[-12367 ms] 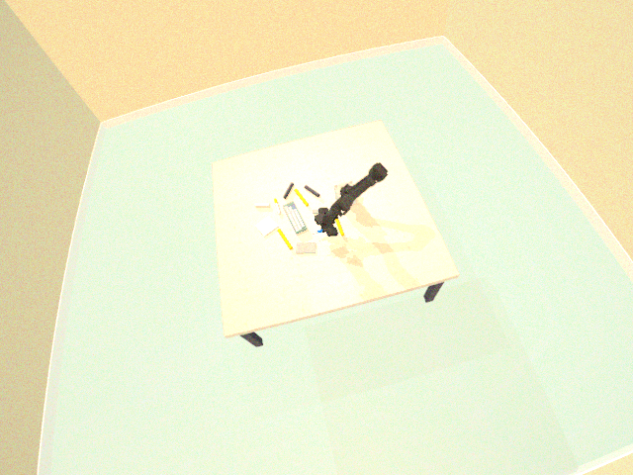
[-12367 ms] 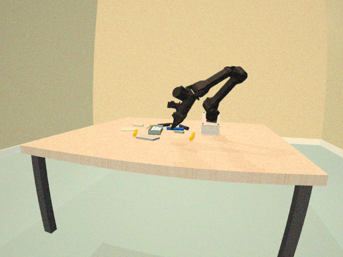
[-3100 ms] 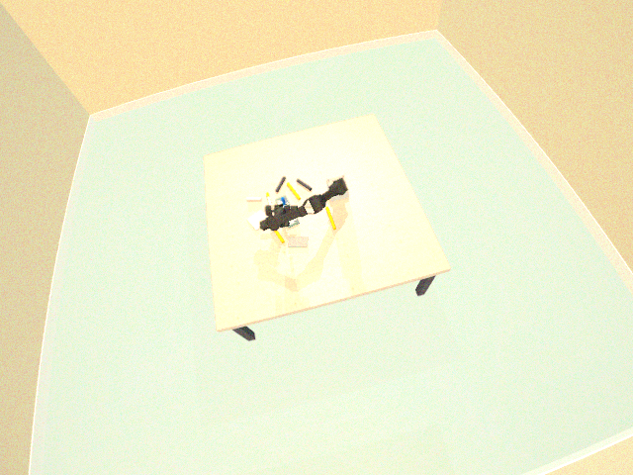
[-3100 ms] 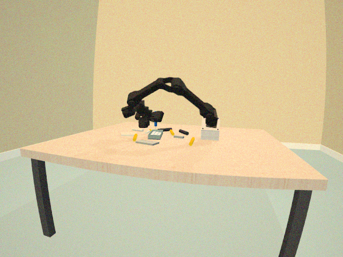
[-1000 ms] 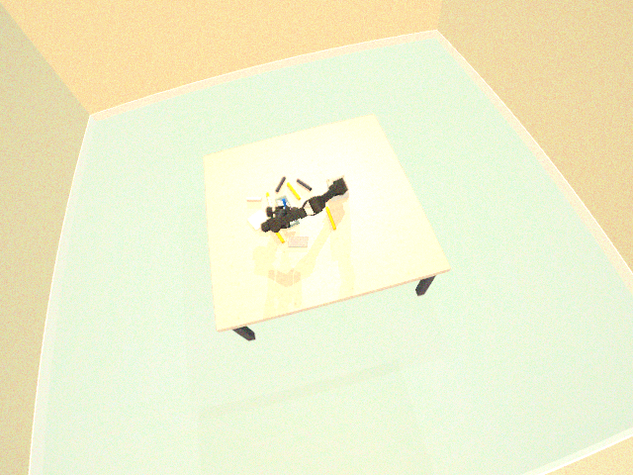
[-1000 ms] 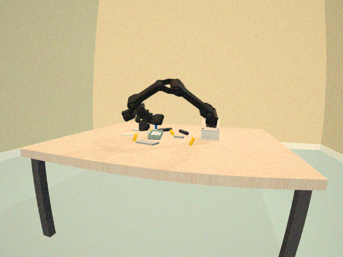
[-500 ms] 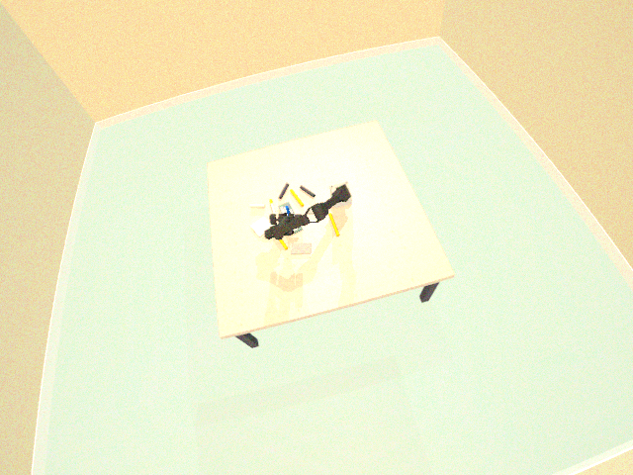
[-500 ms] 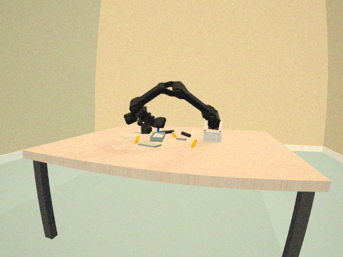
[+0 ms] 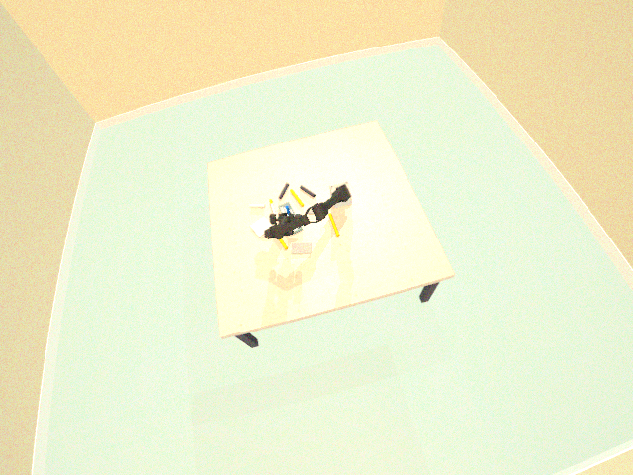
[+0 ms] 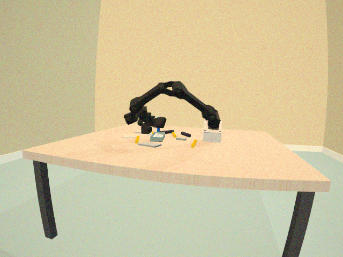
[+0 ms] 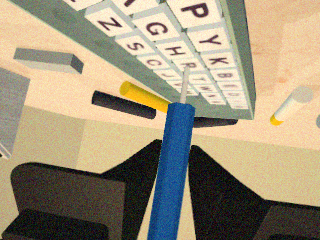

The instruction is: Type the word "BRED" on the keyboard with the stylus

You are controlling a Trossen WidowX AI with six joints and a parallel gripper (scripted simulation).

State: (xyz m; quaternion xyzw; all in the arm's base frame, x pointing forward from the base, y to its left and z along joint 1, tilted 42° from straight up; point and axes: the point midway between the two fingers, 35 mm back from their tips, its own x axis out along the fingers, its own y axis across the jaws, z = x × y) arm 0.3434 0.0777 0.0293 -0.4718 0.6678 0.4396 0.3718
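My gripper tip is now 100 mm short of the white-and-yellow pen, 130 mm to the left of it and 60 mm above it. From my gripper tip the other things lie so: blue stylus 10 mm below.
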